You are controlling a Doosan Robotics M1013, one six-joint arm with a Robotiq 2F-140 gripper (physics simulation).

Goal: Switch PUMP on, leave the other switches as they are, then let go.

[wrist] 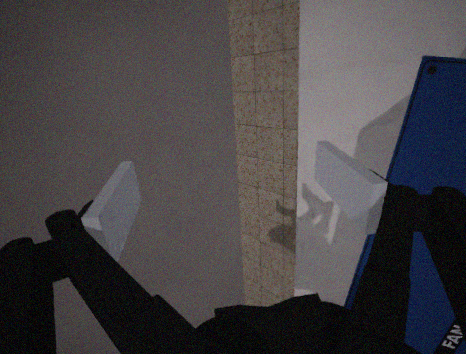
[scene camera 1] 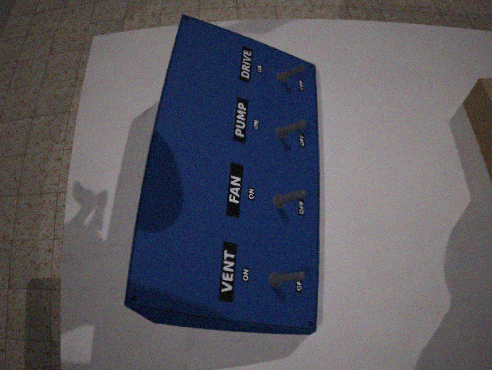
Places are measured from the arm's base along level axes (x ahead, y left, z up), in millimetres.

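Pixels of known places: gripper, fingertip midpoint: [wrist: 228, 170].
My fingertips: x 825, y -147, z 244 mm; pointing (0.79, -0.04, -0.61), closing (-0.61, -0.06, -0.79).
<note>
Behind a point stands the place of what it marks.
A blue switch panel [scene camera 1: 200, 150] {x 715, y 45, z 41 mm} [wrist: 435, 140] {x 736, y -150, z 60 mm} lies on a white table. In the scene view the PUMP switch [scene camera 1: 291, 129] {x 577, y -12, z 5 mm} has its grey lever tilted right, to the OFF side. The DRIVE switch [scene camera 1: 291, 73] {x 567, y -131, z 4 mm}, the FAN switch [scene camera 1: 290, 196] {x 588, y 105, z 9 mm} and the VENT switch [scene camera 1: 288, 278] {x 597, y 225, z 10 mm} also lean to OFF. My gripper [wrist: 228, 170] {x 825, y -147, z 244 mm} is open and empty, its pale fingertips wide apart. In the wrist view the panel is at the right, partly behind the right finger, and the switch levers do not show. The gripper does not show in the scene view; shadows fall on the panel's left side.
The white table [scene camera 1: 380, 150] {x 387, y -40, z -108 mm} [wrist: 350, 40] {x 907, y -255, z -108 mm} extends around the panel. A brown block [scene camera 1: 482, 115] {x 142, y -101, z -56 mm} is at the right edge of the scene view. Tiled floor [scene camera 1: 35, 150] [wrist: 265, 100] lies beyond the table's edge. A plain grey surface [wrist: 125, 75] fills the wrist view's left side.
</note>
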